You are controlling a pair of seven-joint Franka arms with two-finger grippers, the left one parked.
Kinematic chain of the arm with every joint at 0, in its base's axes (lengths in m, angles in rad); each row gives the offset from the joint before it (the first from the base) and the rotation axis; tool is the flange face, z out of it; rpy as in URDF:
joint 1: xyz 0 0 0.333 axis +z
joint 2: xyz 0 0 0 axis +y
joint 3: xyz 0 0 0.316 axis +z
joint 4: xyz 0.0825 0 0 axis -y
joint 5: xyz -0.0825 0 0.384 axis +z
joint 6: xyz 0 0 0 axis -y
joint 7: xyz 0.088 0 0 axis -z
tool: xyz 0 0 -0.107 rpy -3.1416 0 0
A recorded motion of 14 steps. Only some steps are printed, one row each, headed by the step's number.
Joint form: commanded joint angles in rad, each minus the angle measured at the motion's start. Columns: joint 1, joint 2, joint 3, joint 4, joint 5, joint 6, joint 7.
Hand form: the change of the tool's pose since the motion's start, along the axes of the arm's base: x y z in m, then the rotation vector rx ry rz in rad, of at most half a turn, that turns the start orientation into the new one. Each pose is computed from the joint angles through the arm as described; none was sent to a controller.
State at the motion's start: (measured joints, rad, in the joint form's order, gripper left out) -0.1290 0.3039 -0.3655 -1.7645 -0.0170 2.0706 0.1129
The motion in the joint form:
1: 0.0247 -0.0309 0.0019 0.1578 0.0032 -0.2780 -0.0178
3: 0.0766 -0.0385 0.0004 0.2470 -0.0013 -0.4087 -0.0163
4: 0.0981 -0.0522 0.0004 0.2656 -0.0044 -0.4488 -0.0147
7: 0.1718 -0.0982 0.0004 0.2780 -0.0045 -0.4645 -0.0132
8: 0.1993 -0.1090 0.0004 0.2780 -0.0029 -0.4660 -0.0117
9: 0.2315 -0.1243 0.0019 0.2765 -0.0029 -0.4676 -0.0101
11: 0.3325 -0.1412 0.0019 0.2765 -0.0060 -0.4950 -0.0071
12: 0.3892 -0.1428 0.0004 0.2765 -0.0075 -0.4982 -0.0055
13: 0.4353 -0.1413 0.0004 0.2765 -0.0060 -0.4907 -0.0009
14: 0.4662 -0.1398 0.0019 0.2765 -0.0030 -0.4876 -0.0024
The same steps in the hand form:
1: 0.0041 0.0209 0.0689 0.0531 0.0766 0.0269
3: 0.0133 0.0538 0.1052 0.0634 0.1094 0.0705
4: 0.0132 0.0676 0.1190 0.0672 0.1170 0.0883
7: 0.0178 0.1112 0.1504 0.0621 0.0764 0.1612
8: 0.0199 0.1274 0.1565 0.0628 0.0671 0.1873
9: 0.0211 0.1469 0.1644 0.0629 0.0556 0.2196
11: 0.0252 0.2062 0.1718 0.0663 0.0686 0.3153
12: 0.0281 0.2389 0.1725 0.0637 0.0722 0.3687
13: 0.0309 0.2667 0.1722 0.0613 0.0672 0.4109
14: 0.0320 0.2865 0.1716 0.0625 0.0662 0.4449

